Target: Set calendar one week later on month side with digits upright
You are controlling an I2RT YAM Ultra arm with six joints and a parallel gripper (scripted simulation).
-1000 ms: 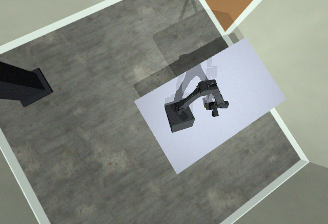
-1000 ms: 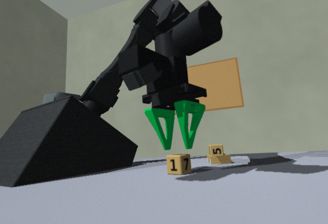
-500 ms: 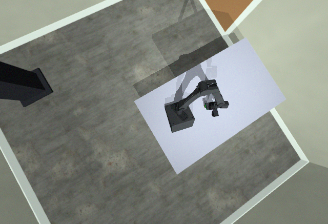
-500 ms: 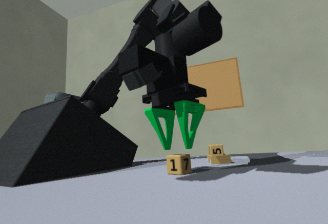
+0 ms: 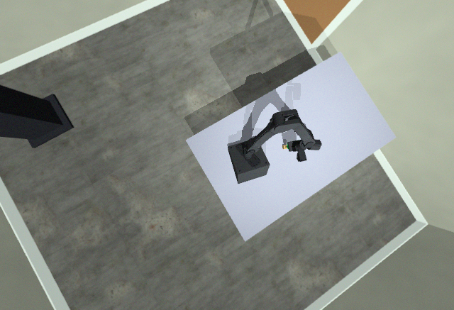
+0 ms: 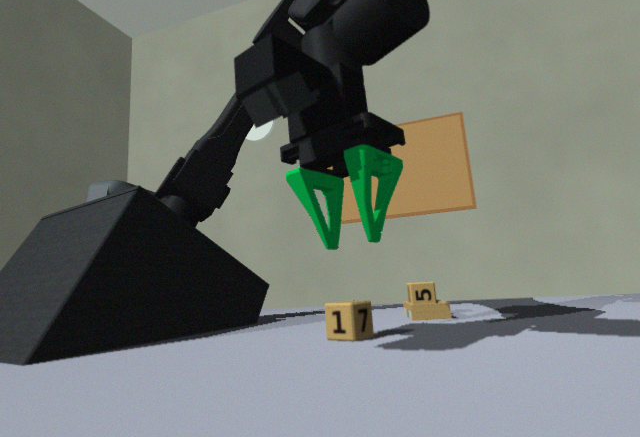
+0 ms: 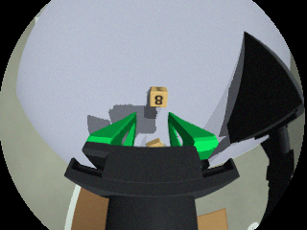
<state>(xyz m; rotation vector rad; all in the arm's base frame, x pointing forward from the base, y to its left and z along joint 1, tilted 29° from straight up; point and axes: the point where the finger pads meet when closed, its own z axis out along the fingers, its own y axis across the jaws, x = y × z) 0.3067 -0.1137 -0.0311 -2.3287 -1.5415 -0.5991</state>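
Now: the wooden cube 10 mm behind my hand and 70 mm below it. The rest, counted from my hand: wooden tray 40 mm ahead, 170 mm to the left, 80 mm below.
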